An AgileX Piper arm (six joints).
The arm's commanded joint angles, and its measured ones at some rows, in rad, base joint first. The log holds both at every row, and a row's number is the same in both.
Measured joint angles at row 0: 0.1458, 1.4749, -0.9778, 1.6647, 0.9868, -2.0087
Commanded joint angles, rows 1 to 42: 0.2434, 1.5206, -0.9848, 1.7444, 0.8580, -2.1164; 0.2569, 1.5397, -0.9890, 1.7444, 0.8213, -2.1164; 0.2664, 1.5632, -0.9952, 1.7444, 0.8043, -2.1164; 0.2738, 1.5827, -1.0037, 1.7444, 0.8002, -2.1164; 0.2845, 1.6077, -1.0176, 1.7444, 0.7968, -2.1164; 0.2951, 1.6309, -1.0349, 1.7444, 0.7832, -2.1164; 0.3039, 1.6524, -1.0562, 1.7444, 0.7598, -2.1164; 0.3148, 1.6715, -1.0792, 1.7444, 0.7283, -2.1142; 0.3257, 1.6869, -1.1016, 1.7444, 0.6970, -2.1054; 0.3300, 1.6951, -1.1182, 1.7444, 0.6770, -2.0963; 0.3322, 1.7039, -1.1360, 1.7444, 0.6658, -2.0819; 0.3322, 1.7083, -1.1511, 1.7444, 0.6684, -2.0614; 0.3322, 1.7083, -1.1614, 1.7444, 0.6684, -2.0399; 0.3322, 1.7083, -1.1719, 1.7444, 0.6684, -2.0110; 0.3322, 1.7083, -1.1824, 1.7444, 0.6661, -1.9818; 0.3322, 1.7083, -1.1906, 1.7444, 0.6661, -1.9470; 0.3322, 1.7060, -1.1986, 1.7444, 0.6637, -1.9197; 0.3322, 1.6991, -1.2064, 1.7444, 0.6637, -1.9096; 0.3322, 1.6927, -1.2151, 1.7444, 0.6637, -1.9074; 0.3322, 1.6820, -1.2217, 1.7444, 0.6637, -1.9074; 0.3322, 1.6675, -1.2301, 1.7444, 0.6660, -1.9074; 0.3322, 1.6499, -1.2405, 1.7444, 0.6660, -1.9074; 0.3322, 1.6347, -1.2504, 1.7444, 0.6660, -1.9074; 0.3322, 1.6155, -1.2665, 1.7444, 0.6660, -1.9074; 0.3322, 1.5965, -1.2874, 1.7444, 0.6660, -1.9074; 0.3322, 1.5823, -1.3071, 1.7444, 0.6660, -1.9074; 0.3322, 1.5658, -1.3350, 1.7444, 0.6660, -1.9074; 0.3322, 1.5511, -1.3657, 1.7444, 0.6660, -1.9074; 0.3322, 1.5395, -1.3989, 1.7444, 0.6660, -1.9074; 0.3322, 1.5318, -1.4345, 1.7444, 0.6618, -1.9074; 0.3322, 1.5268, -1.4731, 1.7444, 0.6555, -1.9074; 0.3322, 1.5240, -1.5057, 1.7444, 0.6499, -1.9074; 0.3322, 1.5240, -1.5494, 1.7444, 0.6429, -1.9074; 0.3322, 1.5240, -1.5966, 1.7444, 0.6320, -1.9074; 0.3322, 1.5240, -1.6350, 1.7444, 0.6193, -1.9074; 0.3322, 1.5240, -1.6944, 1.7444, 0.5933, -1.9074; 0.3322, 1.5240, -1.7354, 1.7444, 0.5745, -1.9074; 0.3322, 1.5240, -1.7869, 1.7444, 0.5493, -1.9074; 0.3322, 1.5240, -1.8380, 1.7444, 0.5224, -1.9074; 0.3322, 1.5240, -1.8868, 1.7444, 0.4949, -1.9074; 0.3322, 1.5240, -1.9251, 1.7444, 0.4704, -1.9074; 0.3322, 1.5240, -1.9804, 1.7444, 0.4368, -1.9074
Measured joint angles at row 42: 0.3316, 1.5395, -1.8029, 1.7060, 0.5439, -1.9102
